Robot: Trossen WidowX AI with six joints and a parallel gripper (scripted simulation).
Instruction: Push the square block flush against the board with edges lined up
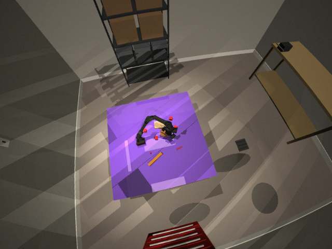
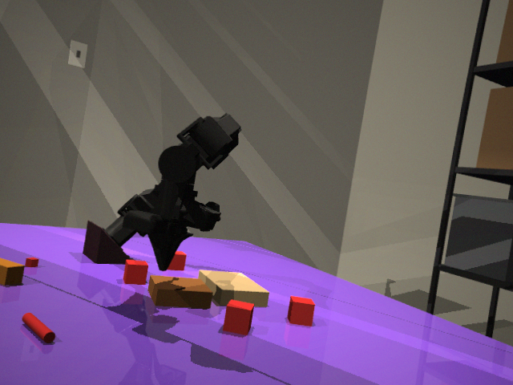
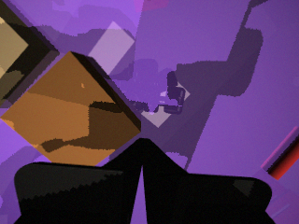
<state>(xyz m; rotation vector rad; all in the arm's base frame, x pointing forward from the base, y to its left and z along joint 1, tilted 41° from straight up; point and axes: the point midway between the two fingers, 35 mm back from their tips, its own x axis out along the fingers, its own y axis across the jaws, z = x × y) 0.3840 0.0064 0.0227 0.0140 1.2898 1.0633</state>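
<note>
Right now the square block is 5 cm behind my gripper tip, 5 cm to the left of it and 5 cm below it. The rest, counted from my gripper tip: long orange bar 22 cm behind, 28 cm to the right, 5 cm below; then tan board 9 cm behind, 18 cm to the left, 5 cm below.
</note>
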